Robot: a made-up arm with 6 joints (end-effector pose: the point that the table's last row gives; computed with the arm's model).
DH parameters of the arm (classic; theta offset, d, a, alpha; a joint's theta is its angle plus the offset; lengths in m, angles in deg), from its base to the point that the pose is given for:
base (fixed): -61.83 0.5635 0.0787 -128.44
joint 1: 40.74 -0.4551 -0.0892 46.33
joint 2: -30.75 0.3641 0.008 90
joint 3: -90 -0.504 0.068 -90
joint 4: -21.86 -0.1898 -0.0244 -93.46
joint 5: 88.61 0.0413 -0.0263 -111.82
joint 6: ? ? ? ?
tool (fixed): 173.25 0.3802 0 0
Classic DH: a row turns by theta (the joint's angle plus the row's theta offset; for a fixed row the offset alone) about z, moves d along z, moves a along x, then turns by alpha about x.
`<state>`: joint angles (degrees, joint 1 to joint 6).
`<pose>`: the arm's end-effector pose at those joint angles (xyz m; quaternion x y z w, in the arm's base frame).
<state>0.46 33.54 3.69 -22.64 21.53 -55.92</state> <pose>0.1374 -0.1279 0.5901 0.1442 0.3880 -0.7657 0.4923</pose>
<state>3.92 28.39 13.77 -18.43 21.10 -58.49</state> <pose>0.1473 -0.1506 0.6065 0.1577 0.3317 -0.7440 0.5582</pose>
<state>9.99 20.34 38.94 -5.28 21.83 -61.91</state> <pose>0.1272 -0.1973 0.6301 0.2373 0.2269 -0.6470 0.6882</pose>
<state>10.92 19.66 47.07 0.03 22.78 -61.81</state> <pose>0.1148 -0.2151 0.6265 0.2853 0.2094 -0.6023 0.7155</pose>
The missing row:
joint 6: 78.98 0.1651 -0.1662 -97.46
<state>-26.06 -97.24 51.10 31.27 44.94 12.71</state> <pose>0.1906 -0.5410 1.4621 -0.0489 -0.1075 -0.4638 0.8780</pose>
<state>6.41 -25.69 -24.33 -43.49 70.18 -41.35</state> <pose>0.0464 -0.2204 0.7507 0.1993 0.1686 0.9621 0.0792</pose>
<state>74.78 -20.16 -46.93 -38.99 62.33 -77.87</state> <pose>0.0206 -0.3757 0.4000 0.6073 -0.4229 0.6012 0.3015</pose>
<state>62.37 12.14 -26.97 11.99 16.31 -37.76</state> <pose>-0.1766 -0.0713 0.5051 -0.3393 -0.3252 0.8599 0.1992</pose>
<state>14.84 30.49 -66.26 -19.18 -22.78 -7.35</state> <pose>-0.0141 0.1342 0.1802 -0.6133 -0.5186 0.5658 0.1865</pose>
